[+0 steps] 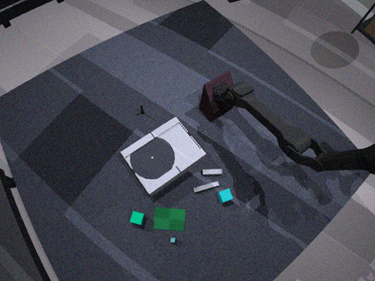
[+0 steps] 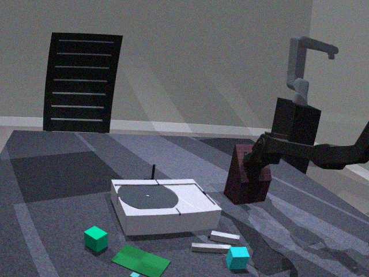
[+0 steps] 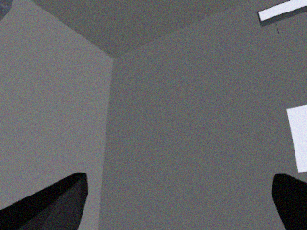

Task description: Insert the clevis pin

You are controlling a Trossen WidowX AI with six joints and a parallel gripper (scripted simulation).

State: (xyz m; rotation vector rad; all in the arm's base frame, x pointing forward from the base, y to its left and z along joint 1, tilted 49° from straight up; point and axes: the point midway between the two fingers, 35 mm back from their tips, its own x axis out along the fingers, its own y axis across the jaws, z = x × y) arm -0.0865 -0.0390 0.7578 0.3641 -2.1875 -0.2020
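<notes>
Now: the clevis pin 680 mm to the right of my gripper tip, 630 mm below it and 460 mm ahead of it. Also, from my gripper tip: cyan cube: 640 mm below, 350 mm ahead, 230 mm to the right; then flat green sheet: 660 mm below, 560 mm ahead, 250 mm to the right; then rimmed steel tray: 620 mm below, 470 mm to the right, 470 mm ahead.
</notes>
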